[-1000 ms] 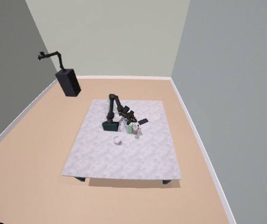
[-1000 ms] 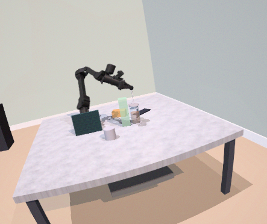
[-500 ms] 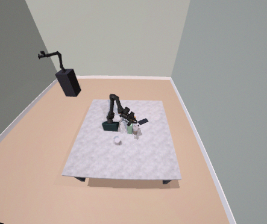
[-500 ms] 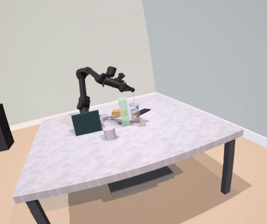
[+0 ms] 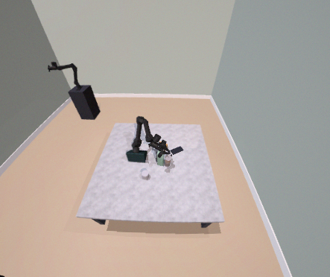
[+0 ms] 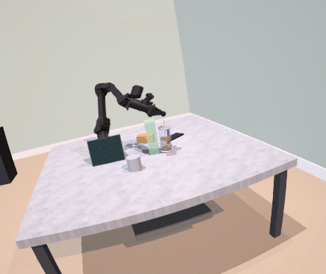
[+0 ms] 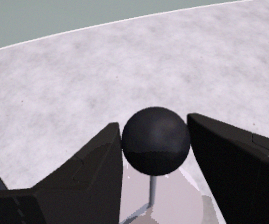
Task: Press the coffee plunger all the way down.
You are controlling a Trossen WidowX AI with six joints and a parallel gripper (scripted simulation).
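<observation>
The coffee press is 20 mm to the left of my gripper tip and 110 mm below it. From my gripper tip the other things lie so: tall pale green box: 90 mm behind, 20 mm to the left, 130 mm below.
</observation>
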